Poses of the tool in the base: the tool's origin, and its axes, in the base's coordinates. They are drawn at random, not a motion.
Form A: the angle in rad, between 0 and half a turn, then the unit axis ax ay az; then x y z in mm.
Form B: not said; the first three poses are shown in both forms.
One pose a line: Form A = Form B
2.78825 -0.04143 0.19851 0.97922 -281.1 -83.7 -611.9 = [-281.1 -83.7 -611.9], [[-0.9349 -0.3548 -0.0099], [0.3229 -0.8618 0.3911], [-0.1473 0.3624 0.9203]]
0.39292 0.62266 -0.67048 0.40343 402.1 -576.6 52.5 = [402.1 -576.6 52.5], [[0.9533 -0.1863 -0.2376], [0.1227 0.9581 -0.2590], [0.2759 0.2178 0.9362]]
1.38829 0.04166 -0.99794 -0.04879 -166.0 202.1 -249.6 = [-166.0 202.1 -249.6], [[0.1829 0.0140 -0.9830], [-0.0820 0.9966 -0.0011], [0.9797 0.0808 0.1834]]
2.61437 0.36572 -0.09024 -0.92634 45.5 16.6 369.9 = [45.5 16.6 369.9], [[-0.6149 0.4046 -0.6770], [-0.5276 -0.8490 -0.0282], [-0.5862 0.3398 0.7355]]
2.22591 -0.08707 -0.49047 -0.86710 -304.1 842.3 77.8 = [-304.1 842.3 77.8], [[-0.5970 0.7563 -0.2674], [-0.6189 -0.2221 0.7534], [0.5104 0.6153 0.6007]]
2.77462 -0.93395 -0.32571 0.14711 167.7 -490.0 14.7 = [167.7 -490.0 14.7], [[0.7530 0.5354 -0.3825], [0.6409 -0.7283 0.2425], [-0.1488 -0.4277 -0.8916]]
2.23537 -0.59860 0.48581 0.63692 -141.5 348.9 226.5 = [-141.5 348.9 226.5], [[-0.0374 -0.9715 -0.2340], [0.0312 -0.2352 0.9715], [-0.9988 0.0290 0.0391]]
